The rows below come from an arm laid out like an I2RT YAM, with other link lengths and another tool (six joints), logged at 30 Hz.
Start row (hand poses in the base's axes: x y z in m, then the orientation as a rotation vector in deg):
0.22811, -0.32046, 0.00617, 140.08, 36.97, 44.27
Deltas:
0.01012, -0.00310, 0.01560, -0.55, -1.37, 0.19
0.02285, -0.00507, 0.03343, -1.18, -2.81, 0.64
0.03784, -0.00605, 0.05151, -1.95, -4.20, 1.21
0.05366, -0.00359, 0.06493, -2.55, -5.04, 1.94
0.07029, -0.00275, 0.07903, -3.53, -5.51, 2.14
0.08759, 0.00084, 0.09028, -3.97, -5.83, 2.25
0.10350, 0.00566, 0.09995, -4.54, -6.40, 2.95
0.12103, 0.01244, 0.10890, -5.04, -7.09, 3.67
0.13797, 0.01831, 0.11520, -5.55, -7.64, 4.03
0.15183, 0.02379, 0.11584, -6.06, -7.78, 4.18
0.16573, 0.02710, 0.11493, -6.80, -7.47, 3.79
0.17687, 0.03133, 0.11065, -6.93, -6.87, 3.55
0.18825, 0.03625, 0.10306, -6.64, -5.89, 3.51
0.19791, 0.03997, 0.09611, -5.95, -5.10, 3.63
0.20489, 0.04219, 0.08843, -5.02, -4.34, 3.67
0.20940, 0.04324, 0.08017, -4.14, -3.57, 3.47
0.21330, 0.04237, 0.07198, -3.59, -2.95, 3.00
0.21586, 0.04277, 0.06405, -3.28, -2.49, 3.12
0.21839, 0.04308, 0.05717, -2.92, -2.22, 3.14
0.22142, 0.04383, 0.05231, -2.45, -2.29, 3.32
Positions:
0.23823, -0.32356, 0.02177, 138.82, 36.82, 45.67
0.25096, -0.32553, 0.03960, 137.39, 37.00, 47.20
0.26595, -0.32651, 0.05768, 135.84, 37.36, 48.62
0.28177, -0.32405, 0.07110, 134.71, 38.09, 49.55
0.29840, -0.32321, 0.08520, 133.53, 38.37, 49.65
0.31570, -0.31962, 0.09645, 132.94, 38.48, 49.82
0.33161, -0.31480, 0.10612, 131.99, 39.25, 50.43
0.34914, -0.30802, 0.11507, 131.02, 39.98, 51.22
0.36608, -0.30215, 0.12137, 130.18, 40.32, 51.70
0.37994, -0.29667, 0.12201, 129.62, 40.55, 51.64
0.39384, -0.29336, 0.12110, 129.21, 40.34, 50.76
0.40498, -0.28913, 0.11682, 129.49, 40.31, 49.93
0.41636, -0.28421, 0.10923, 130.30, 40.57, 48.97
0.42602, -0.28049, 0.10228, 131.34, 40.89, 48.49
0.43300, -0.27827, 0.09460, 132.59, 41.04, 48.13
0.43751, -0.27722, 0.08634, 133.84, 40.90, 47.63
0.44141, -0.27809, 0.07815, 134.76, 40.44, 47.03
0.44397, -0.27769, 0.07022, 135.27, 40.70, 46.71
0.44650, -0.27738, 0.06334, 135.74, 40.75, 46.59
0.44953, -0.27663, 0.05848, 136.09, 40.85, 46.98

